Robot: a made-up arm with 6 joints.
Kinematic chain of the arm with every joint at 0, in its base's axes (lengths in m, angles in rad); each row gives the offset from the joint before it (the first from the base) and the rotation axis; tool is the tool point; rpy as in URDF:
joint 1: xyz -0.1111 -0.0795 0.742 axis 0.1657 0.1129 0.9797
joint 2: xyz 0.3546 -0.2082 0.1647 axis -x
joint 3: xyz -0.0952 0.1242 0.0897 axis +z
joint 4: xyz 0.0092 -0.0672 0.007 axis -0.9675 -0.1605 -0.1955
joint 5: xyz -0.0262 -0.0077 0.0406 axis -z
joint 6: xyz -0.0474 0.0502 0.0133 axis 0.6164 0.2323 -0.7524
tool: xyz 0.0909 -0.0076 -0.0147 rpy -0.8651 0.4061 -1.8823
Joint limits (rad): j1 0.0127..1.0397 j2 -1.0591..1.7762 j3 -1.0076..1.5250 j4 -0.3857..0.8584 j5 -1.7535..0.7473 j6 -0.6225..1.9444
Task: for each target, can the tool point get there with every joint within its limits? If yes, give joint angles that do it. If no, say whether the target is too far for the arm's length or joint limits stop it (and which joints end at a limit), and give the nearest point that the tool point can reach.
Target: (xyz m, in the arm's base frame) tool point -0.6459 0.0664 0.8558
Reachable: no: joint limits stop it (at a limit: joint 1, joint 3, joint 5, joint 6) | nearest point -0.0292 0.0366 0.8572 | short by 0.617 m
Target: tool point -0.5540 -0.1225 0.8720
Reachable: no: joint limits stop it (at a limit: joint 1, joint 3, joint 4, joint 5, joint 6) | nearest point -0.0292 0.0352 0.8619 | short by 0.548 m
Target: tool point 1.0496 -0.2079 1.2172
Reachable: no: too far | nearest point 0.3660 -0.1178 1.0380 | short by 0.712 m
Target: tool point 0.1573 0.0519 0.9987
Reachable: yes | joints 0.9238 -0.0477 0.7798 0.4367 -0.4100 -0.1526
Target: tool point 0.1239 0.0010 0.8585
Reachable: yes | joints 0.9360 1.2376 -0.3653 0.2925 -1.2967 1.5200
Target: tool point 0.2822 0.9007 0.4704
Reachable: no: too far | nearest point 0.1402 0.1747 0.7159 | short by 0.779 m
